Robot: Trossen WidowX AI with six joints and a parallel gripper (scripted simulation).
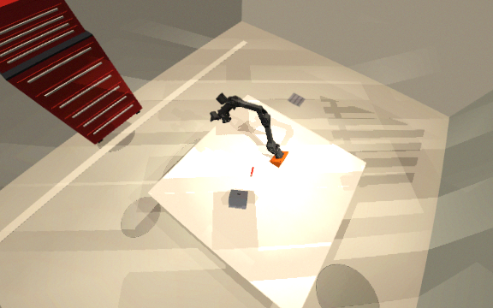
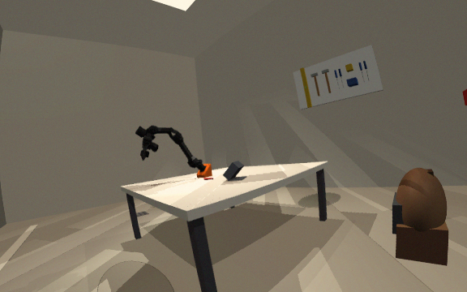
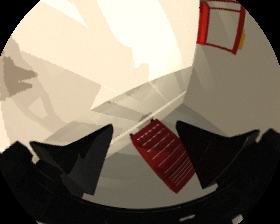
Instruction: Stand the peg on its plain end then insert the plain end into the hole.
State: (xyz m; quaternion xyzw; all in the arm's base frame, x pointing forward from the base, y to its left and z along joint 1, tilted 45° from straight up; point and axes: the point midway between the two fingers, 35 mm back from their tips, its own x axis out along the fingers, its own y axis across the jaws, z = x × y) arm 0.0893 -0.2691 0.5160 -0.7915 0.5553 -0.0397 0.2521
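Now: the red peg 140 mm ahead of my gripper tip, 440 mm to the left of it and 220 mm below it. Round my gripper tip: grey sloped panel: 370 mm ahead, 460 mm to the left, 170 mm below.
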